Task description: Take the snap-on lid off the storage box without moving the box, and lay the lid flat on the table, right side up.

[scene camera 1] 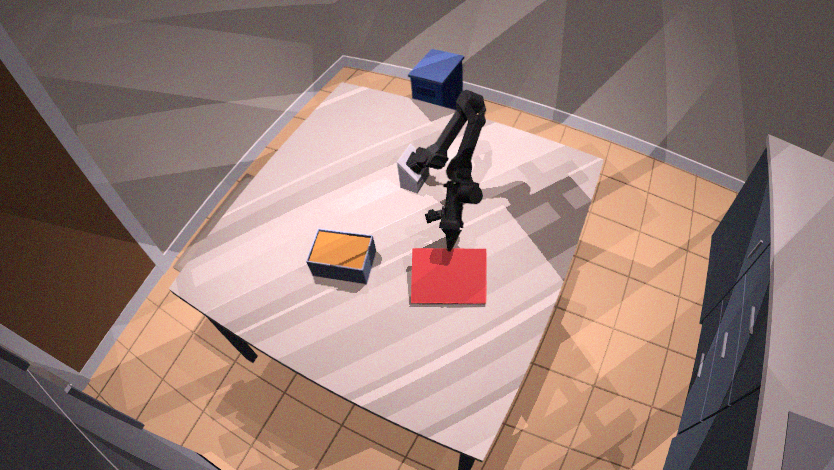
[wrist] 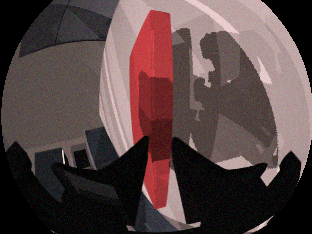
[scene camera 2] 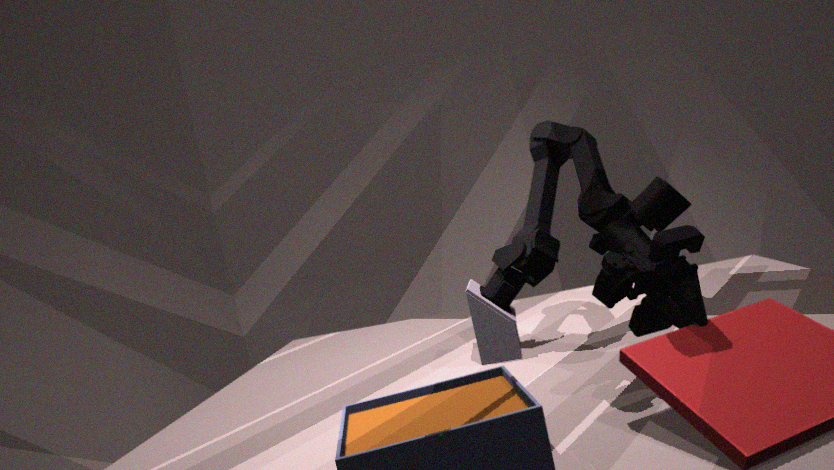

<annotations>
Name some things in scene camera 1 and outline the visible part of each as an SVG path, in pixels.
The gripper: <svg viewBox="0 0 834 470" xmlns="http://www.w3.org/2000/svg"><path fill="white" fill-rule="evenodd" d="M446 201L441 210L428 210L425 218L427 224L441 219L439 228L443 228L441 230L446 235L447 251L451 251L462 231L460 228L464 228L464 222L462 221L464 203Z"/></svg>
A red lid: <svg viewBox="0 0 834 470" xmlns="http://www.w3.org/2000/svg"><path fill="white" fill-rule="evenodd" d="M412 248L411 303L486 303L486 249L452 249L447 251L447 248Z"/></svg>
A storage box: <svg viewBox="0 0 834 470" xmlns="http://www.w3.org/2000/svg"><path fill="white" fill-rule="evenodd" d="M318 228L306 260L311 275L368 284L369 274L376 253L373 235Z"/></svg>
</annotations>
